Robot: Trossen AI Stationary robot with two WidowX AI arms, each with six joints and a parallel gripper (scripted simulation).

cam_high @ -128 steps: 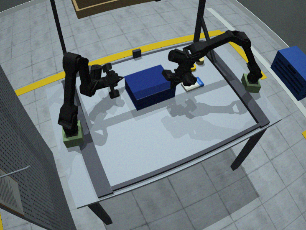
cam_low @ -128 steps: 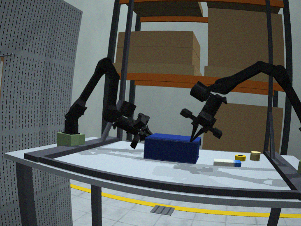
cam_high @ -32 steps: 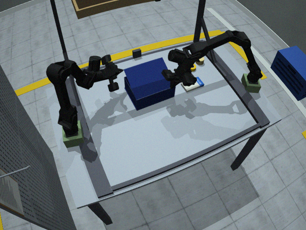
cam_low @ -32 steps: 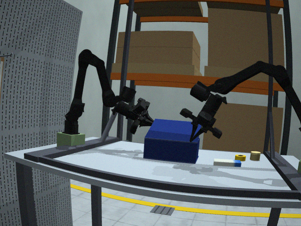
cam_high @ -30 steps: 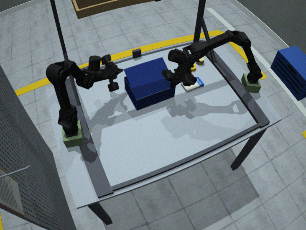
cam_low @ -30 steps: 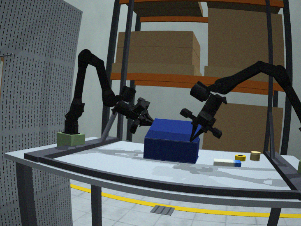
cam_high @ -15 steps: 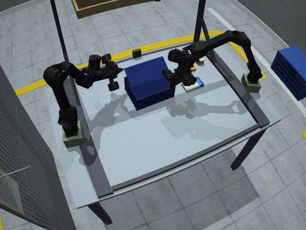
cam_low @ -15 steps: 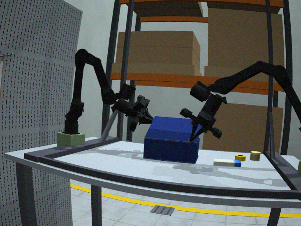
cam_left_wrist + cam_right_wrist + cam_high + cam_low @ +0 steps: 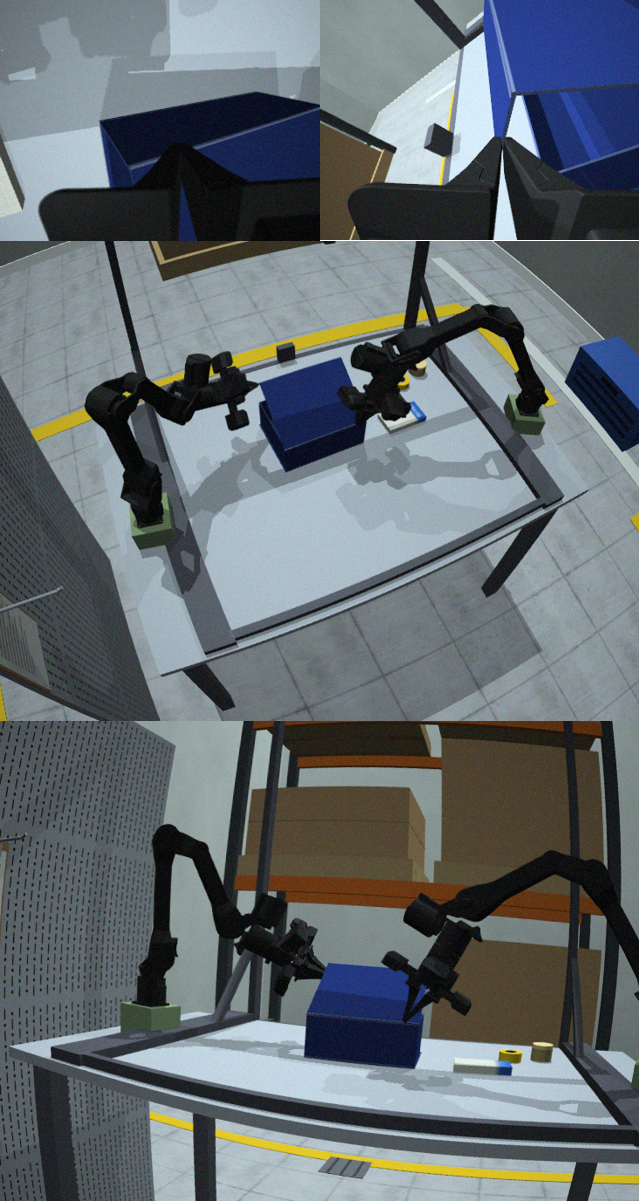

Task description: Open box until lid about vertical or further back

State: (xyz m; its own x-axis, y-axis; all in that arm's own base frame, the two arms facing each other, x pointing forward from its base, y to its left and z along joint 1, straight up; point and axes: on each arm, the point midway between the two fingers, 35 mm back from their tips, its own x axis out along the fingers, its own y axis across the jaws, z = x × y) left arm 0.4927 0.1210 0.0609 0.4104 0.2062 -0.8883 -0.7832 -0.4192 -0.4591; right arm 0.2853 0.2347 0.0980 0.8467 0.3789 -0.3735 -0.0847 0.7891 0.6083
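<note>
My right gripper is now 140 mm to the right of the lid flap and 10 mm past it. Round my right hand: yellow ring (450 mm to the left, 150 mm below, 30 mm behind); tan cylinder (530 mm to the left, 140 mm below, 70 mm behind).
</note>
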